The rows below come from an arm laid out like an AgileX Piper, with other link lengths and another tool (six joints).
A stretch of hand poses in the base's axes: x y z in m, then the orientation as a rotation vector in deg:
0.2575, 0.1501, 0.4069, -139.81, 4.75, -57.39
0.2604, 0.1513, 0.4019, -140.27, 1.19, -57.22
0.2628, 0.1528, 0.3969, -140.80, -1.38, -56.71
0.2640, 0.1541, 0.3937, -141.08, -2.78, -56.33
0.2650, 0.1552, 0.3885, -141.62, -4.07, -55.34
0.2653, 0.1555, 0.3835, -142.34, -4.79, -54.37
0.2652, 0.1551, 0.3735, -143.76, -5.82, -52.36
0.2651, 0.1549, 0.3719, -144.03, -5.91, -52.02
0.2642, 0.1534, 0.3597, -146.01, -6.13, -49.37
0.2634, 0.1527, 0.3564, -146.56, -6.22, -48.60
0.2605, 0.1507, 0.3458, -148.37, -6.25, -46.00
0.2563, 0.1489, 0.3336, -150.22, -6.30, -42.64
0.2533, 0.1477, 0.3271, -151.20, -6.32, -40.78
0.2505, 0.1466, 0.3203, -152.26, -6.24, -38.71
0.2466, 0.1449, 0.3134, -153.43, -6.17, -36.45
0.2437, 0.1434, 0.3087, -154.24, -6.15, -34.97
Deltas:
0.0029, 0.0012, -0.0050, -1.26, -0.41, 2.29
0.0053, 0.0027, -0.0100, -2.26, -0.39, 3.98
0.0065, 0.0040, -0.0132, -2.79, -0.32, 4.93
0.0075, 0.0051, -0.0184, -3.34, 0.25, 5.91
0.0078, 0.0054, -0.0234, -3.89, 0.95, 6.46
0.0077, 0.0050, -0.0334, -4.88, 2.47, 7.30
0.0076, 0.0048, -0.0350, -5.05, 2.75, 7.38
0.0067, 0.0033, -0.0472, -6.16, 4.98, 7.70
0.0059, 0.0026, -0.0505, -6.47, 5.61, 7.81
0.0030, 0.0006, -0.0611, -7.44, 7.77, 8.02
-0.0012, -0.0012, -0.0733, -8.33, 10.42, 8.40
-0.0042, -0.0024, -0.0798, -8.81, 11.87, 8.61
-0.0070, -0.0035, -0.0866, -9.31, 13.49, 8.78
-0.0109, -0.0052, -0.0935, -9.90, 15.25, 8.96
-0.0138, -0.0067, -0.0982, -10.35, 16.40, 9.06

